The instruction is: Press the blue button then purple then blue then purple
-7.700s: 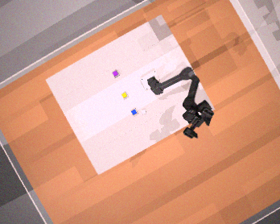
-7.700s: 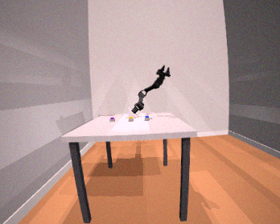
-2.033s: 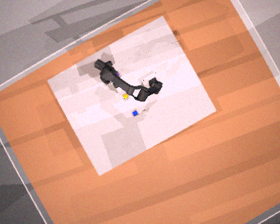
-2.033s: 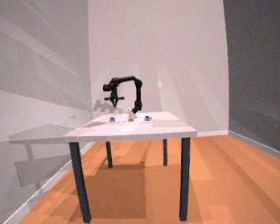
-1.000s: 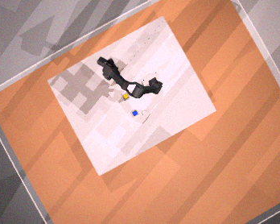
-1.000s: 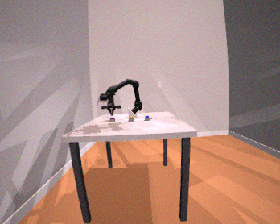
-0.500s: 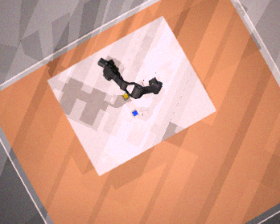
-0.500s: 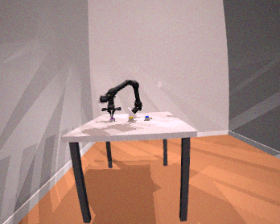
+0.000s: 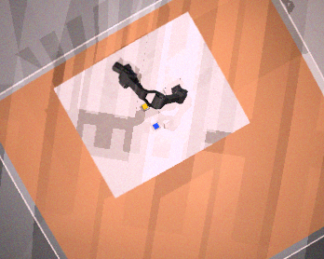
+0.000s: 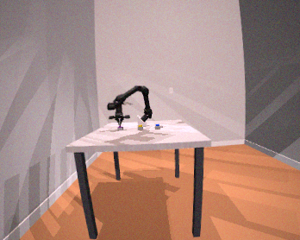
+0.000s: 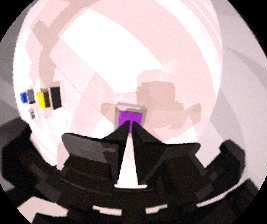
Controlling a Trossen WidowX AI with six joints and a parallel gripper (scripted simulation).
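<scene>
My gripper tip is 1 cm above the purple button. Round my gripper tip: blue button (34 cm to the left, 2 cm ahead); then yellow button (19 cm to the left, 2 cm ahead).
</scene>
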